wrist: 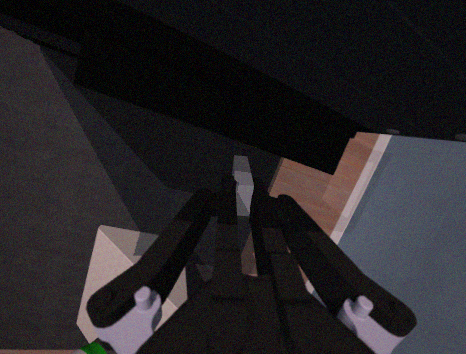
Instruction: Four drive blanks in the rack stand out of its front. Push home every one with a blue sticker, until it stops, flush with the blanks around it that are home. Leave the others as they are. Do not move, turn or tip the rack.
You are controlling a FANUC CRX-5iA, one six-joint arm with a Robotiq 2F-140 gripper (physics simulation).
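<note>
The rack [215, 95] shows as a large, very dark body across the top of the wrist view, its lower edge slanting down to the right. No blank outlines and no coloured stickers can be made out on it, so I cannot tell which blanks stand out. My gripper [239, 168] is shut and empty, with its pale fingertips together near the middle of the view, just below the rack's dark edge in the picture. Whether the tips touch the rack cannot be told.
A pale, box-like object [102, 275] is at the lower left, partly behind the left finger linkage. A small green thing [92, 348] shows at the bottom left edge. Wood-coloured surface [305, 182] shows right of the fingertips. Beyond it are a pale strip [364, 185] and a blue-grey surface [415, 215].
</note>
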